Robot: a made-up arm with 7 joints.
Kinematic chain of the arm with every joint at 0, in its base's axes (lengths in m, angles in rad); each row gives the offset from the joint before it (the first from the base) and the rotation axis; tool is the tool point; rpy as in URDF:
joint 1: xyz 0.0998 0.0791 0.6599 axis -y
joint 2: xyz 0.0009 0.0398 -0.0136 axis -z
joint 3: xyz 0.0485 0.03 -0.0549 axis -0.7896 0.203 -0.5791
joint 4: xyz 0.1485 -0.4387 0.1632 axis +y
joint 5: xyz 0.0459 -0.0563 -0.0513 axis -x
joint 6: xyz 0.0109 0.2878 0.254 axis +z
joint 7: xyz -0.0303 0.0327 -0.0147 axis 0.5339 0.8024 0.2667
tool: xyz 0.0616 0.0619 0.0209 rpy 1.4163 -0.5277 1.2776
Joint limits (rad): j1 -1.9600..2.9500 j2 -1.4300..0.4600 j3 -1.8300..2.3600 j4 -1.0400..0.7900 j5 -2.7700..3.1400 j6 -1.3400..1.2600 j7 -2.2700..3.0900
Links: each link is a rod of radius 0.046 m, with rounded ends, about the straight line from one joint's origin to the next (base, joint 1, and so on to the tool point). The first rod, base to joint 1, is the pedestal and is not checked.
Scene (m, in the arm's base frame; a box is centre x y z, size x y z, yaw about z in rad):
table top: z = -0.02
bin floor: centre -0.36 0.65 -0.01 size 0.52 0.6 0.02 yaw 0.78
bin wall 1: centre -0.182 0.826 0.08 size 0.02 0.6 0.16 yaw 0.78
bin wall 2: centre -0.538 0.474 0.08 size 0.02 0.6 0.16 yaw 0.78
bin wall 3: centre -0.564 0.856 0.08 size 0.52 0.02 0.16 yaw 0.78
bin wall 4: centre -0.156 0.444 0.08 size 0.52 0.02 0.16 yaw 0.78
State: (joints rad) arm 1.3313 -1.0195 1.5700 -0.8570 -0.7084 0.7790 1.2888
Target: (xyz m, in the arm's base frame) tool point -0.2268 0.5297 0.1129
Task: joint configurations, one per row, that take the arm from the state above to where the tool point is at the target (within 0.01 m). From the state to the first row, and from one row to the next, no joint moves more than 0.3 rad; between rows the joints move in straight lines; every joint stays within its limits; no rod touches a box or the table.
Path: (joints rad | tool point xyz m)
1: 1.5397 -1.1226 1.8072 -0.7900 -0.9686 0.7256 1.2824 | -0.3144 0.4629 0.2835
2: 1.7481 -1.2257 2.0443 -0.7231 -1.2289 0.6721 1.2760 | -0.2268 0.5297 0.1129

